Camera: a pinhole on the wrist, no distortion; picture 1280 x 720 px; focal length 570.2 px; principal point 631.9 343.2 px. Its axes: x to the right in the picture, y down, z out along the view. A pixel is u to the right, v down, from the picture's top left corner.
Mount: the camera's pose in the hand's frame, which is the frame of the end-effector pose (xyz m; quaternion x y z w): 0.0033 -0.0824 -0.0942 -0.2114 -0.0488 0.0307 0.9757
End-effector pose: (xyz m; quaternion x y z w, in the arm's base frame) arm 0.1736 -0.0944 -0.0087 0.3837 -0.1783 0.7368 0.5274
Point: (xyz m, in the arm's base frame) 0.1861 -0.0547 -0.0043
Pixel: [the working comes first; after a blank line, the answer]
In the camera's frame: 0.0342 0.0192 0.0888

851 466
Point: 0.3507 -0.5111 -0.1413
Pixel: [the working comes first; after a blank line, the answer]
In the camera's frame: -0.3599 -0.0769 0.3882

103 230
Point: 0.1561 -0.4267 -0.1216
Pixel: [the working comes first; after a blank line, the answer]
In the camera's frame: -0.2603 0.1029 0.3324

185 520
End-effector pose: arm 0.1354 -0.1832 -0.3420 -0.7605 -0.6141 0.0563 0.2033
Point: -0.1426 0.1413 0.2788
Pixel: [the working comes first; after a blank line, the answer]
In the camera's frame: 0.2786 -0.3056 -0.4969

behind the camera
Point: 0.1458 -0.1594 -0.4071
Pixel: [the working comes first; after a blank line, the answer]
In the camera's frame: 0.0331 0.0372 0.1860

733 457
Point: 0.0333 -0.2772 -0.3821
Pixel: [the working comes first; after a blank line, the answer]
In the camera's frame: -0.1101 -0.0362 0.1506

215 206
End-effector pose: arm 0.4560 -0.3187 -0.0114 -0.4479 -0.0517 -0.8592 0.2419
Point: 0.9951 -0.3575 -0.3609
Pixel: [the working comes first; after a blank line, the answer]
In the camera's frame: -0.4671 0.2786 0.4753

71 677
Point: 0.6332 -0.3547 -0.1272
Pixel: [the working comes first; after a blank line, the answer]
In the camera's frame: -0.1373 0.1372 0.2370

302 673
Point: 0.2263 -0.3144 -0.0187
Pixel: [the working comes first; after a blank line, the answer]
In the camera's frame: 0.0906 0.0051 -0.0940

behind the camera
